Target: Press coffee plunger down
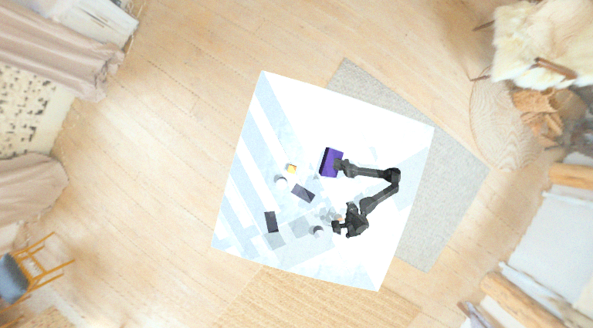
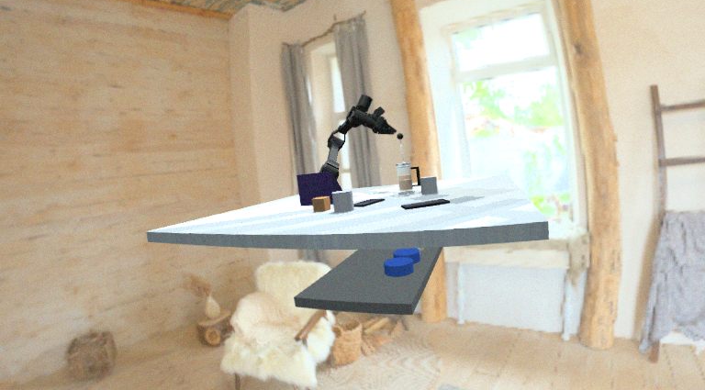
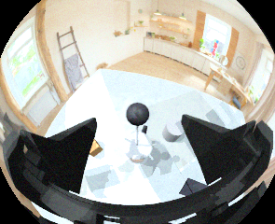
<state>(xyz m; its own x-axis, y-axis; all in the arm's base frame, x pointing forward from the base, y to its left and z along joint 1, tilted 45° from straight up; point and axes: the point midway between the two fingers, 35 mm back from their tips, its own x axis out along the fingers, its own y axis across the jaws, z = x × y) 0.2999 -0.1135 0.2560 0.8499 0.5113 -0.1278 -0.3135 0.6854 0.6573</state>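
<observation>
Now: the coffee press 15 cm below my gripper tip, 4 cm ahead of it and 1 cm to the left of it.
</observation>
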